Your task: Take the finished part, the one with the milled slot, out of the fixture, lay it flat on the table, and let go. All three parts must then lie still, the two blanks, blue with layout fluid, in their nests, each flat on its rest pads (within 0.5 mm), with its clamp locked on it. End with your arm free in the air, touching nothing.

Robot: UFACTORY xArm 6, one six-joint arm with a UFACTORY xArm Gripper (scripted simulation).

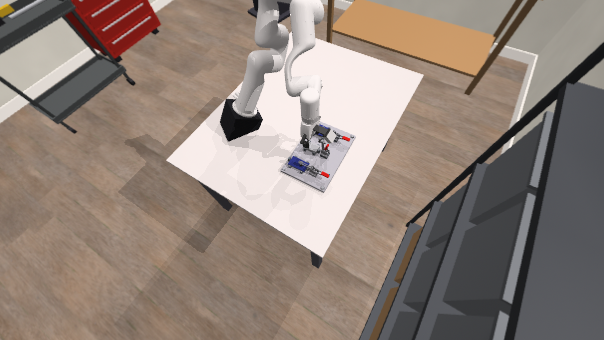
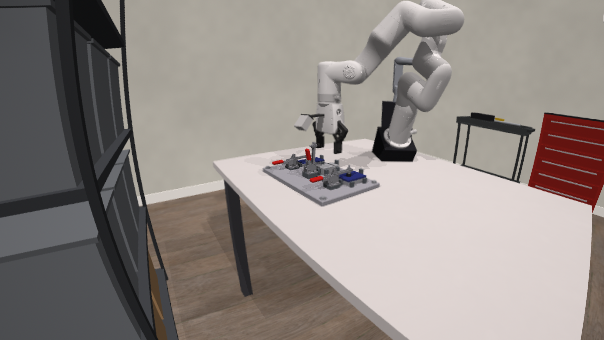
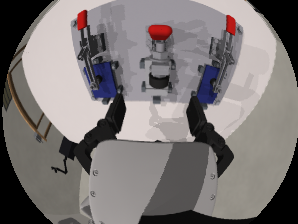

Labels:
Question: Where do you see a grey fixture plate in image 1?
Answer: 338, 150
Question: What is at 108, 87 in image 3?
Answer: A blue blank.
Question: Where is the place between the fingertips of the gripper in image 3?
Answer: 156, 102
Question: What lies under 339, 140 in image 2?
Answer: The gripper.

